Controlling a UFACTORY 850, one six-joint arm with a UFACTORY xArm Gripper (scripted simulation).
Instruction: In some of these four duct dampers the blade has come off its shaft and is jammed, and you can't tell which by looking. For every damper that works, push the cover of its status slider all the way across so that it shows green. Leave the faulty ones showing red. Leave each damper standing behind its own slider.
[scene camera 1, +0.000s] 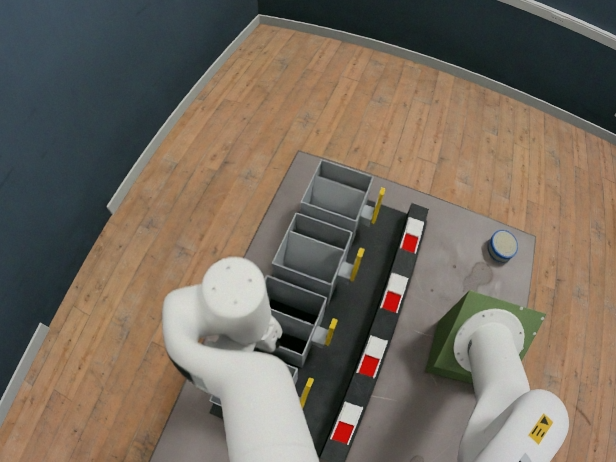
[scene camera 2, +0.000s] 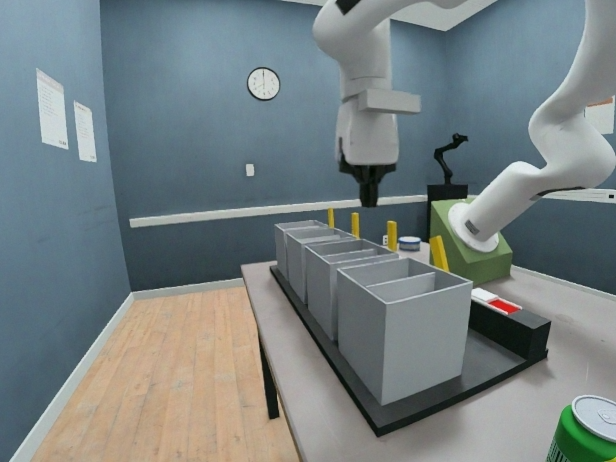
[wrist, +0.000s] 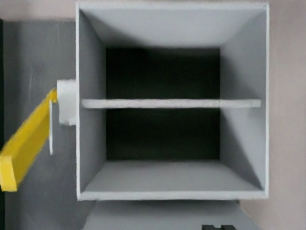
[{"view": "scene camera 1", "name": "damper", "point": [311, 252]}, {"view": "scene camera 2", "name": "damper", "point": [400, 345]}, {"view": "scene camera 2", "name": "damper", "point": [296, 241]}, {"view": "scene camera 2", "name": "damper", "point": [281, 229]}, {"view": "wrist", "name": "damper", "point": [243, 165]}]
